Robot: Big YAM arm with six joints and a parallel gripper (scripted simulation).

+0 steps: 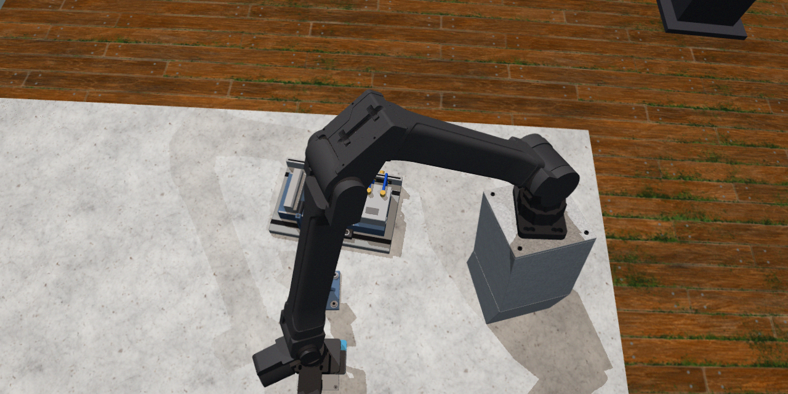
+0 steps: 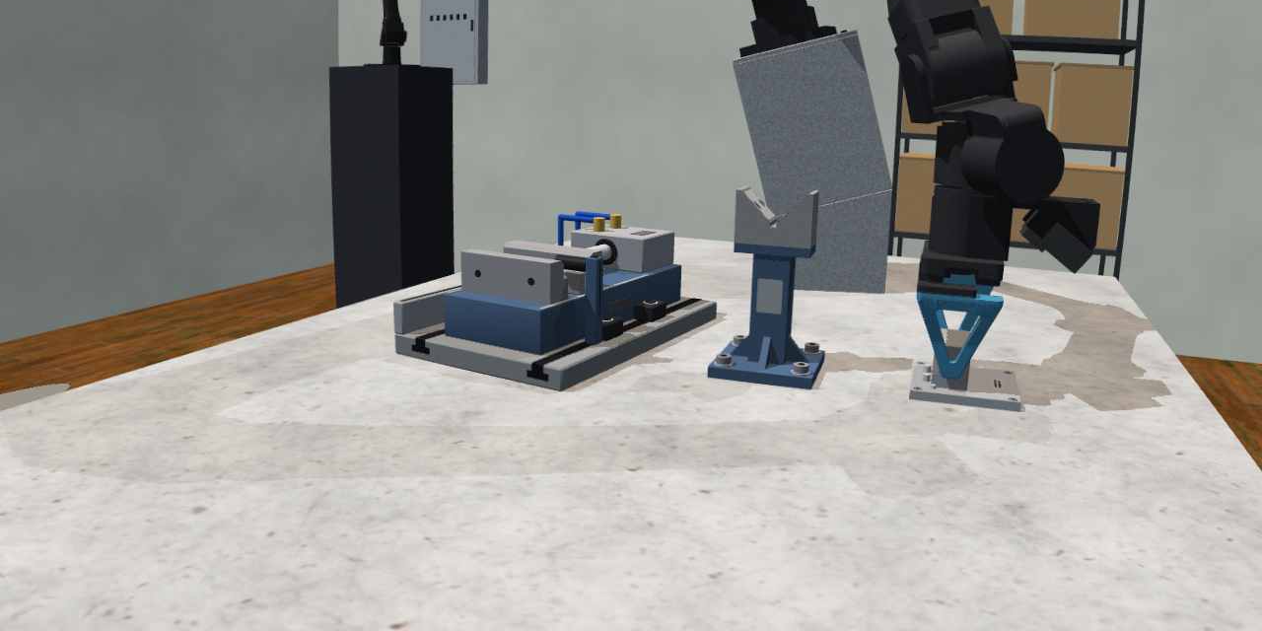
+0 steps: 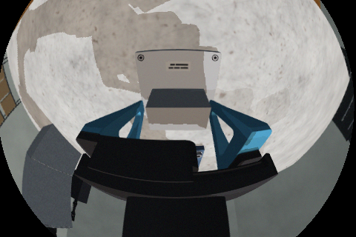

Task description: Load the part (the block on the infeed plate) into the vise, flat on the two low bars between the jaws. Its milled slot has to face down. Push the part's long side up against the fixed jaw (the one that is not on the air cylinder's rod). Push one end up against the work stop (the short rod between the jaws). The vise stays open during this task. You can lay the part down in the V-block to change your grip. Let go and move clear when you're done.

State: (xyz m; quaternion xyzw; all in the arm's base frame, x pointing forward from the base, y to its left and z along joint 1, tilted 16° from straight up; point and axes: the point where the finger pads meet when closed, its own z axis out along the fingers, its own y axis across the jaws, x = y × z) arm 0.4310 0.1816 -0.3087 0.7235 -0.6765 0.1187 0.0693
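Now: the grey part 10 mm to the right of my hand. Also, from my hand: V-block post (20 mm ahead, 160 mm to the right, 30 mm above); infeed plate (10 mm to the left, 20 mm below); blue work-stop post (80 mm ahead, 300 mm to the right, 30 mm above).
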